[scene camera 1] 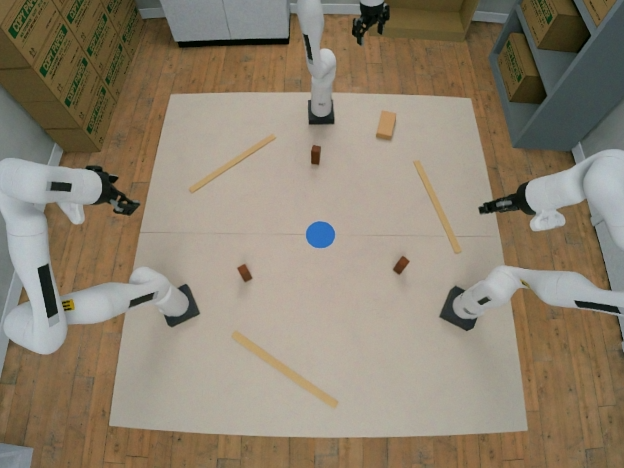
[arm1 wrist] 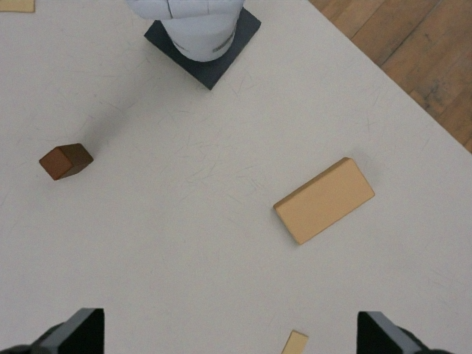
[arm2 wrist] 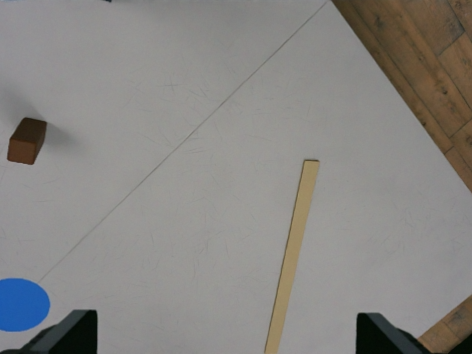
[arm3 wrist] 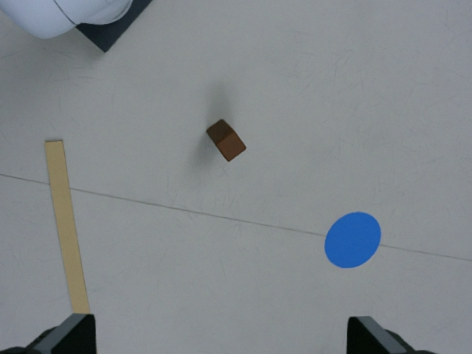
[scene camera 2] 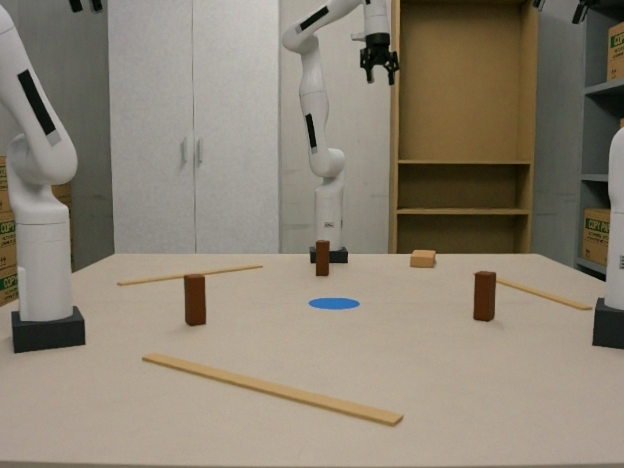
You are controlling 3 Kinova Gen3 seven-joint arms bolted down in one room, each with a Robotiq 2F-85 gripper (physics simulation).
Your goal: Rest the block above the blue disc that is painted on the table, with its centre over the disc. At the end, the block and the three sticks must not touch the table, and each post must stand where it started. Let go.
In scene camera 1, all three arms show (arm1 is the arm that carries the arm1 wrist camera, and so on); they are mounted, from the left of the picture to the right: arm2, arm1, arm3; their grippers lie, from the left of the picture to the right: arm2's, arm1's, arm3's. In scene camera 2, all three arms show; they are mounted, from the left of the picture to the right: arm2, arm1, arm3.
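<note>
The tan block (arm1 wrist: pixel 324 201) (scene camera 1: pixel 386 125) (scene camera 2: pixel 422 258) lies flat at the back right. The blue disc (arm2 wrist: pixel 20 305) (arm3 wrist: pixel 353 240) (scene camera 1: pixel 320 234) (scene camera 2: pixel 334 303) is uncovered. Three brown posts stand upright: back (arm1 wrist: pixel 65 161) (scene camera 1: pixel 315 154) (scene camera 2: pixel 322 257), left (arm2 wrist: pixel 27 142) (scene camera 1: pixel 244 272) (scene camera 2: pixel 195 299) and right (arm3 wrist: pixel 226 140) (scene camera 1: pixel 401 264) (scene camera 2: pixel 484 296). Thin sticks lie on the table at back left (arm2 wrist: pixel 292 257) (scene camera 1: pixel 232 163), right (arm3 wrist: pixel 67 225) (scene camera 1: pixel 437 206) and front (scene camera 1: pixel 284 369) (scene camera 2: pixel 272 387). Grippers arm1 (arm1 wrist: pixel 230 330) (scene camera 2: pixel 381 81), arm2 (arm2 wrist: pixel 226 332) and arm3 (arm3 wrist: pixel 221 332) are open, empty and high above the table.
The dark bases of arm1 (scene camera 1: pixel 321 119), arm2 (scene camera 1: pixel 189 296) and arm3 (scene camera 1: pixel 451 307) stand on the table (scene camera 1: pixel 322 420). Cartons (scene camera 1: pixel 60 65), a white cabinet (scene camera 2: pixel 151 125) and grey shelves (scene camera 1: pixel 554 113) stand beyond it.
</note>
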